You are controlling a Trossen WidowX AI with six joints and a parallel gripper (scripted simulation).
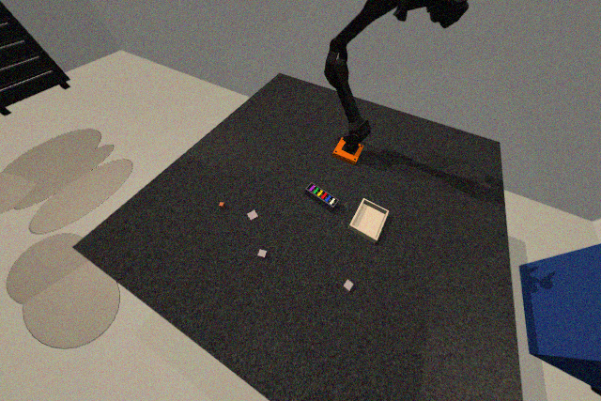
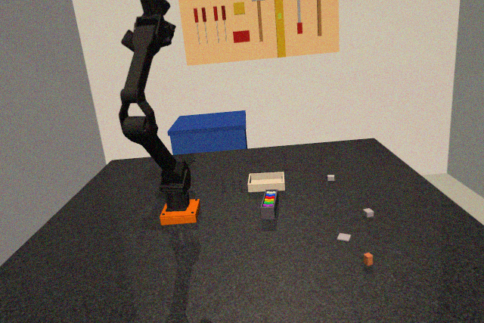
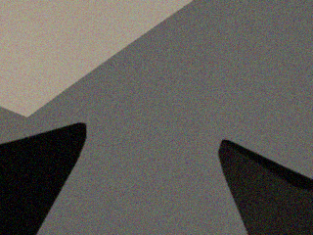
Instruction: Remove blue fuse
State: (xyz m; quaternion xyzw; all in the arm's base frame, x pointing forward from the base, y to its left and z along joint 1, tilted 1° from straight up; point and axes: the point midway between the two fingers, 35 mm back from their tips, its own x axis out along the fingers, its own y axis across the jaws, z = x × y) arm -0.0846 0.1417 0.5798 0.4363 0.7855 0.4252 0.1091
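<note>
Right now the blue fuse is 390 mm ahead of my gripper tip, 140 mm to the right of it and 590 mm below it. The rest, counted from my gripper tip: red fuse: 390 mm ahead, 160 mm to the right, 590 mm below; white fuse: 400 mm ahead, 120 mm to the right, 590 mm below.
</note>
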